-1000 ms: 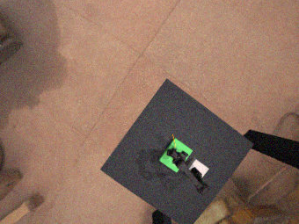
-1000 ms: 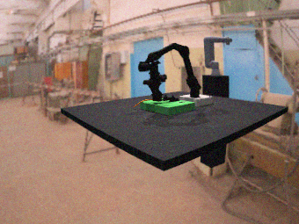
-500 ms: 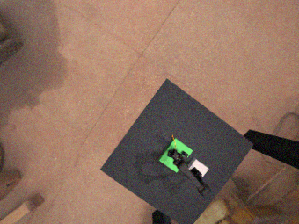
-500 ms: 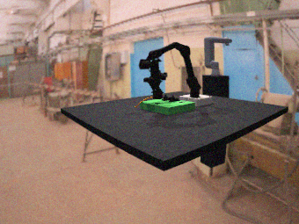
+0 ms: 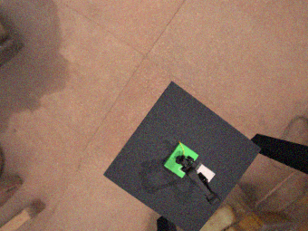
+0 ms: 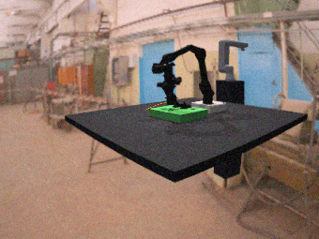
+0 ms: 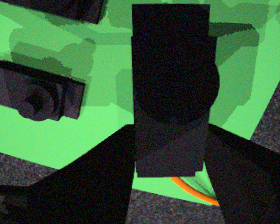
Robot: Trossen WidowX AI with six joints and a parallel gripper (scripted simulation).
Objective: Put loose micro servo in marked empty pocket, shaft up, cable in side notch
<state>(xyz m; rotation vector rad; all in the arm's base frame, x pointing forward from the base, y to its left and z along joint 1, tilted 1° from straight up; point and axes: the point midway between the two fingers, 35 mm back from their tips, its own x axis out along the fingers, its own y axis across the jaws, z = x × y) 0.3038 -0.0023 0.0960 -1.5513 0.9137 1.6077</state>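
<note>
Right now the green deck is 5 cm to the left of my gripper tip and 10 cm below it.
</note>
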